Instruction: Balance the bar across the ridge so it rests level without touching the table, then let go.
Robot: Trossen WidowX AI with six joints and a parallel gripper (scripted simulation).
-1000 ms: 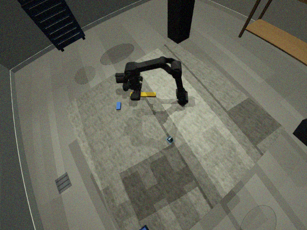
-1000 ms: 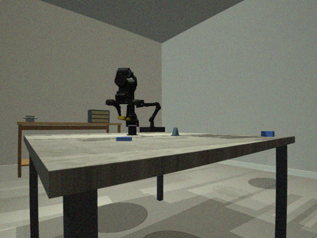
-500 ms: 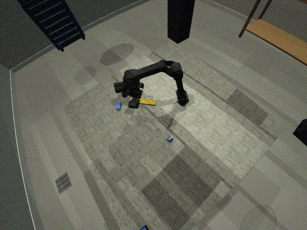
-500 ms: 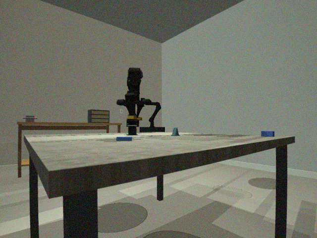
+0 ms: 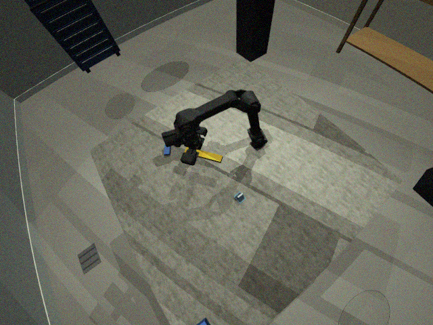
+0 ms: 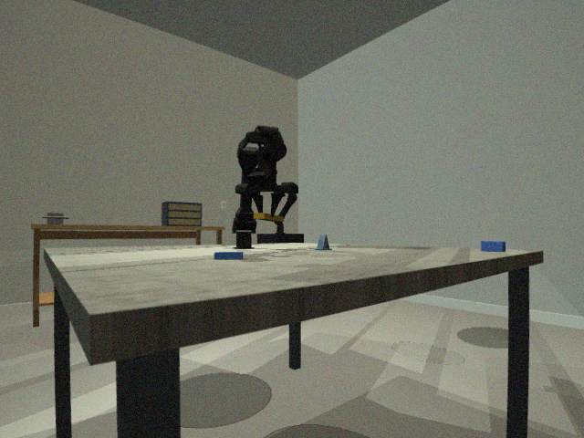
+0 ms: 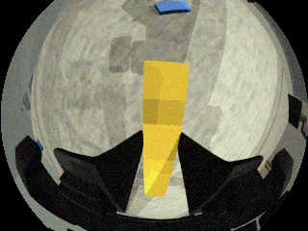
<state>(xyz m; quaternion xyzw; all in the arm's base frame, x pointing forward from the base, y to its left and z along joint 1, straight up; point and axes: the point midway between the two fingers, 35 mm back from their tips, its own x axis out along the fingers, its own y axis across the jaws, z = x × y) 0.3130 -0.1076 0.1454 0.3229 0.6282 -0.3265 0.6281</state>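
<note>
Now: gripper tip 2 cm to the right of the yellow bar and 2 cm past it. The rest, counted from my gripper tip: flat blue block: 19 cm to the right, 11 cm ahead, 10 cm below.
</note>
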